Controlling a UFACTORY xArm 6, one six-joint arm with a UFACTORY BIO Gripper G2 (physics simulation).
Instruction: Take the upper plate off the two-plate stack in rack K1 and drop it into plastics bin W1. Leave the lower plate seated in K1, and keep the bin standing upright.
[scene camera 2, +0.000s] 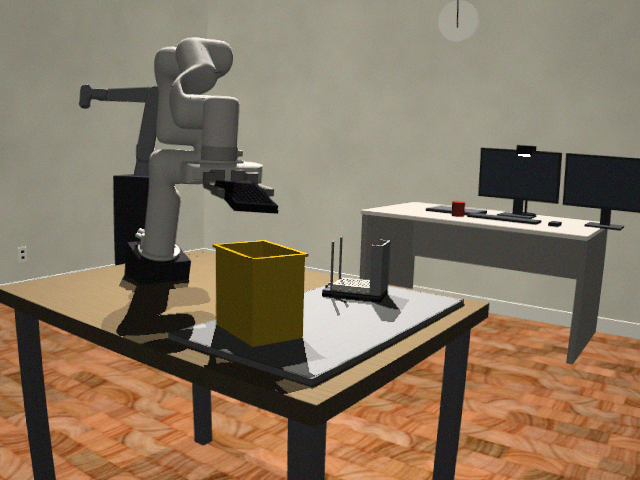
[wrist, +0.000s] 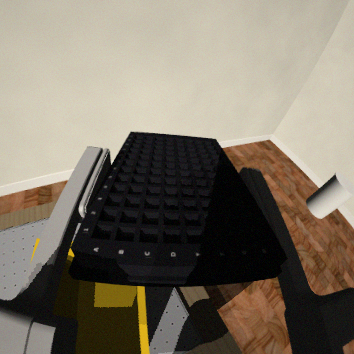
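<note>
Black plate (scene camera 2: 247, 197), (wrist: 172, 210). Yellow bin W1 (scene camera 2: 259, 285). The gripper (scene camera 2: 246, 193), (wrist: 177, 166).
</note>
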